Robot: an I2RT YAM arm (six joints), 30 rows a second.
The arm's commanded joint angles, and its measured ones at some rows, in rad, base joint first. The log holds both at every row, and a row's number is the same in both.
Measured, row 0:
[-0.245 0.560 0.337 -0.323 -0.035 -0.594]
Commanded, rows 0 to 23:
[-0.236 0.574 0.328 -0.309 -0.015 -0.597]
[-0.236 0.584 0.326 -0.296 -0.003 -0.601]
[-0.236 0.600 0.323 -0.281 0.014 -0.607]
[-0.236 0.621 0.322 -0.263 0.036 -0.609]
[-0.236 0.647 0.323 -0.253 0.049 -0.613]
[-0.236 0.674 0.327 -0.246 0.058 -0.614]
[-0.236 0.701 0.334 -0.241 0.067 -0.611]
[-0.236 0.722 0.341 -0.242 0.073 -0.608]
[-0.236 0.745 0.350 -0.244 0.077 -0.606]
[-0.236 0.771 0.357 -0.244 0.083 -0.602]
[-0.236 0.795 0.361 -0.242 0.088 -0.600]
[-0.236 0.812 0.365 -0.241 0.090 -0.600]
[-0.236 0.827 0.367 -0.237 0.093 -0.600]
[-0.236 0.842 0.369 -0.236 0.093 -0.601]
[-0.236 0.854 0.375 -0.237 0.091 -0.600]
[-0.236 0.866 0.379 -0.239 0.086 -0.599]
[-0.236 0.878 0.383 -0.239 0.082 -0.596]
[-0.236 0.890 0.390 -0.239 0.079 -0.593]
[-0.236 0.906 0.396 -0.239 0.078 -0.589]
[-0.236 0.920 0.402 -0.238 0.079 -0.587]
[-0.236 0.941 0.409 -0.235 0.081 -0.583]
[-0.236 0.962 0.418 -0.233 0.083 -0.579]
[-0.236 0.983 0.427 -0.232 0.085 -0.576]
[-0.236 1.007 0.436 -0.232 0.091 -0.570]
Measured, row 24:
[-0.242 0.963 0.392 -0.249 0.081 -0.592]
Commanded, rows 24 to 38:
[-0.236 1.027 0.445 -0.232 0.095 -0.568]
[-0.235 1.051 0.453 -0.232 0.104 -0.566]
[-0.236 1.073 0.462 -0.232 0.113 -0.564]
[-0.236 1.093 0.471 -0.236 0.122 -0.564]
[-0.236 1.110 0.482 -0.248 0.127 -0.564]
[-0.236 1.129 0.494 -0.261 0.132 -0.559]
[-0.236 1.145 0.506 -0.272 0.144 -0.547]
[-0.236 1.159 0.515 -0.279 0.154 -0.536]
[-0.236 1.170 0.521 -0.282 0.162 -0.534]
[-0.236 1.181 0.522 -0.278 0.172 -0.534]
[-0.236 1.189 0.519 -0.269 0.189 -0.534]
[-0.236 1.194 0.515 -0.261 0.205 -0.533]
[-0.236 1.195 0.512 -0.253 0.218 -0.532]
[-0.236 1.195 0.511 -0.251 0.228 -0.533]
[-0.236 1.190 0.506 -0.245 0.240 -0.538]
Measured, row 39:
[-0.239 1.181 0.507 -0.233 0.179 -0.550]
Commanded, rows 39 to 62:
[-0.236 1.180 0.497 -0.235 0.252 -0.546]
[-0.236 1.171 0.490 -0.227 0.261 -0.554]
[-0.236 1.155 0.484 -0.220 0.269 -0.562]
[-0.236 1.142 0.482 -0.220 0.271 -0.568]
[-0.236 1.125 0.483 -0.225 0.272 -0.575]
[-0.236 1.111 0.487 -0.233 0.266 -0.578]
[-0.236 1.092 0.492 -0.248 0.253 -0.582]
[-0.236 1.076 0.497 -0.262 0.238 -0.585]
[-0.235 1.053 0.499 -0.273 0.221 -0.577]
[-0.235 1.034 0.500 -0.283 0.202 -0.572]
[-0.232 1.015 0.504 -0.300 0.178 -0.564]
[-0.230 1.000 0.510 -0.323 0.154 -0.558]
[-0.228 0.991 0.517 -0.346 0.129 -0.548]
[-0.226 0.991 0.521 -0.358 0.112 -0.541]
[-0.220 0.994 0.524 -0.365 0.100 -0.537]
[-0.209 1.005 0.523 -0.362 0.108 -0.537]
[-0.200 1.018 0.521 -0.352 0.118 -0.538]
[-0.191 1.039 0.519 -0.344 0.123 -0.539]
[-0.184 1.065 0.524 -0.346 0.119 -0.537]
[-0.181 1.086 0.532 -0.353 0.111 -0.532]
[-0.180 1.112 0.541 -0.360 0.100 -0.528]
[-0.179 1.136 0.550 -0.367 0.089 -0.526]
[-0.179 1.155 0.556 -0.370 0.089 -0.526]
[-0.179 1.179 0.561 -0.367 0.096 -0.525]
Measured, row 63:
[-0.185 1.140 0.522 -0.335 0.121 -0.547]
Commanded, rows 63 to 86:
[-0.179 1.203 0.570 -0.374 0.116 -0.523]
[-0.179 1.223 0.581 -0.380 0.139 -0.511]
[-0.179 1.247 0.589 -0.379 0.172 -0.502]
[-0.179 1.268 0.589 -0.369 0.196 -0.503]
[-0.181 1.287 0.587 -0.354 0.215 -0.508]
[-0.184 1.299 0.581 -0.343 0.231 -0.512]
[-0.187 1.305 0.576 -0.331 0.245 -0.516]
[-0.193 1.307 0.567 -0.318 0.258 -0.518]
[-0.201 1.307 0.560 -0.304 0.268 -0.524]
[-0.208 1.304 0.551 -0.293 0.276 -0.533]
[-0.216 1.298 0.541 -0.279 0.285 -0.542]
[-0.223 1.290 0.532 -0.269 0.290 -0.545]
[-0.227 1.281 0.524 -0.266 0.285 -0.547]
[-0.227 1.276 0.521 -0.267 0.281 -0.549]
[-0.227 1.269 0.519 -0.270 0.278 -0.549]
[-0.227 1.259 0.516 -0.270 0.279 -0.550]
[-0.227 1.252 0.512 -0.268 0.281 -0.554]
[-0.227 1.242 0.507 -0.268 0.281 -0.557]
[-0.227 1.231 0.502 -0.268 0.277 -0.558]
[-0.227 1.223 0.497 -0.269 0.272 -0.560]
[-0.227 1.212 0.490 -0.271 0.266 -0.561]
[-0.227 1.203 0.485 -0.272 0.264 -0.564]
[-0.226 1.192 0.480 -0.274 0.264 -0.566]
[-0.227 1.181 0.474 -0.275 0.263 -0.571]
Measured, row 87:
[-0.224 1.213 0.495 -0.282 0.262 -0.554]
